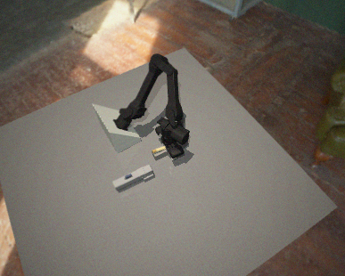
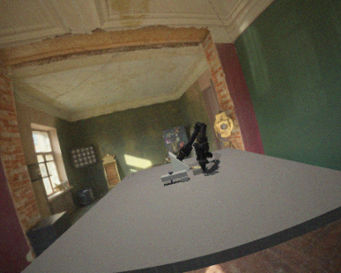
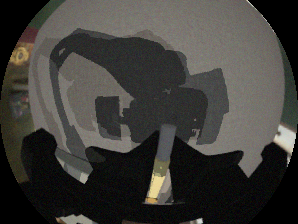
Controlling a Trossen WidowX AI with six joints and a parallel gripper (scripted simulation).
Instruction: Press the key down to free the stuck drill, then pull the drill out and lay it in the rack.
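The drill is 4 cm to the right of my gripper tip and 4 cm above it. From my gripper tip the other things lie so: light grey fixture block (6 cm ahead, 22 cm to the right, 3 cm above); blue key (6 cm ahead, 25 cm to the right, 4 cm above).
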